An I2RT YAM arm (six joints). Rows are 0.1 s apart.
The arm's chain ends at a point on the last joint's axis. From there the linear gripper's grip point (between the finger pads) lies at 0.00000 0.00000 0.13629 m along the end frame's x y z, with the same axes.
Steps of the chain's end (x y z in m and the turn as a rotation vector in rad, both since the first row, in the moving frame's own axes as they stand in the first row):
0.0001, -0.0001, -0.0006, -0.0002, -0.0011, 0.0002
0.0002, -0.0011, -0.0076, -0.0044, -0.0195, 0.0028
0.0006, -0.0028, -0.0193, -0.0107, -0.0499, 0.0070
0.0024, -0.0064, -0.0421, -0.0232, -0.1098, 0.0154
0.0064, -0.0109, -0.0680, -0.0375, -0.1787, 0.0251
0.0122, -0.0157, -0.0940, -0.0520, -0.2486, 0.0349
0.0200, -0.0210, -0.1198, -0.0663, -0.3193, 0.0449
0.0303, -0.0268, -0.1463, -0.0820, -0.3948, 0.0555
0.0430, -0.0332, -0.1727, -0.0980, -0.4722, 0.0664
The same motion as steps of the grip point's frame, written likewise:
0.0000, -0.0001, -0.0006, -0.0002, -0.0011, 0.0002
-0.0025, -0.0005, -0.0076, -0.0044, -0.0195, 0.0028
-0.0062, -0.0014, -0.0195, -0.0107, -0.0499, 0.0070
-0.0126, -0.0034, -0.0430, -0.0232, -0.1098, 0.0154
-0.0179, -0.0061, -0.0703, -0.0375, -0.1787, 0.0251
-0.0214, -0.0093, -0.0984, -0.0520, -0.2486, 0.0349
-0.0229, -0.0131, -0.1270, -0.0663, -0.3193, 0.0449
-0.0223, -0.0174, -0.1572, -0.0820, -0.3948, 0.0555
-0.0193, -0.0225, -0.1882, -0.0980, -0.4722, 0.0664

